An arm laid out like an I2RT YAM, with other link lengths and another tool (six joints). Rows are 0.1 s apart.
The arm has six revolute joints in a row. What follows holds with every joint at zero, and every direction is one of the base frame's.
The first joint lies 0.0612 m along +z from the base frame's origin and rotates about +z.
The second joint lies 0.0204 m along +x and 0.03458 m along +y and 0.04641 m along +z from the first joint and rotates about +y.
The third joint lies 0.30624 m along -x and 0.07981 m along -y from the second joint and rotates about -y.
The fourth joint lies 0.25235 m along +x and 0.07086 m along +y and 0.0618 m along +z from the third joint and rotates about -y.
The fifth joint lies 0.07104 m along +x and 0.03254 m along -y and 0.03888 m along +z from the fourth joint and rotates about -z.
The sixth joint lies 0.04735 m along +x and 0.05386 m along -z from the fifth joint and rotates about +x.
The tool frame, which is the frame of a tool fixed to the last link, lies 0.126 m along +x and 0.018 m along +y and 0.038 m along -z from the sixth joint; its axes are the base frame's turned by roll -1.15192, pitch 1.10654 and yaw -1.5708 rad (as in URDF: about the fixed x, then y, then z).
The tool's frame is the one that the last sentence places.
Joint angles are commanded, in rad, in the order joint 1, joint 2, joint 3, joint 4, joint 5, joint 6. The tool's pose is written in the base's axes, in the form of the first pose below.
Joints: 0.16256, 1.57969, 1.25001, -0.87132, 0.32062, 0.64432
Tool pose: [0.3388, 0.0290, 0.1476], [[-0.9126, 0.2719, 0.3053], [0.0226, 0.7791, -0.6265], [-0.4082, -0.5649, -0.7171]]
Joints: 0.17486, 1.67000, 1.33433, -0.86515, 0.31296, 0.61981
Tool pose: [0.3645, 0.0387, 0.1442], [[-0.9157, 0.2391, 0.3230], [-0.0121, 0.7870, -0.6168], [-0.4017, -0.5687, -0.7178]]
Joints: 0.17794, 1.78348, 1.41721, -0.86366, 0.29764, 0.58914
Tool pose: [0.3890, 0.0463, 0.1289], [[-0.9294, 0.1887, 0.3171], [-0.0462, 0.7932, -0.6072], [-0.3661, -0.5790, -0.7285]]
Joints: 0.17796, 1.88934, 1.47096, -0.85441, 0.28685, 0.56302
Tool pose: [0.4062, 0.0508, 0.1049], [[-0.9449, 0.1378, 0.2969], [-0.0739, 0.7938, -0.6037], [-0.3189, -0.5923, -0.7399]]
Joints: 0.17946, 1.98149, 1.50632, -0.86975, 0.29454, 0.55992
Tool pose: [0.4115, 0.0510, 0.0785], [[-0.9648, 0.0934, 0.2460], [-0.0821, 0.7813, -0.6187], [-0.2500, -0.6171, -0.7461]]
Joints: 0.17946, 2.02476, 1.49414, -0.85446, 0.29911, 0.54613
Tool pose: [0.4095, 0.0495, 0.0586], [[-0.9734, 0.0577, 0.2219], [-0.0972, 0.7729, -0.6270], [-0.2077, -0.6319, -0.7467]]
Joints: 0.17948, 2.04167, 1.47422, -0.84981, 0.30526, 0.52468
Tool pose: [0.4028, 0.0467, 0.0472], [[-0.9781, 0.0198, 0.2070], [-0.1189, 0.7633, -0.6350], [-0.1706, -0.6458, -0.7442]]
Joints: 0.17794, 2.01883, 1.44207, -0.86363, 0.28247, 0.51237
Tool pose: [0.3892, 0.0474, 0.0477], [[-0.9812, -0.0096, 0.1928], [-0.1295, 0.7735, -0.6205], [-0.1432, -0.6338, -0.7602]]
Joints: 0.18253, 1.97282, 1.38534, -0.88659, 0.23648, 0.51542
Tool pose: [0.3659, 0.0532, 0.0508], [[-0.9854, -0.0401, 0.1655], [-0.1313, 0.7976, -0.5887], [-0.1084, -0.6018, -0.7913]]
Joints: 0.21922, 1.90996, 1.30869, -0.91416, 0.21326, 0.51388
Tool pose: [0.3339, 0.0641, 0.0551], [[-0.9833, -0.0991, 0.1523], [-0.1694, 0.8033, -0.5709], [-0.0658, -0.5872, -0.8068]]
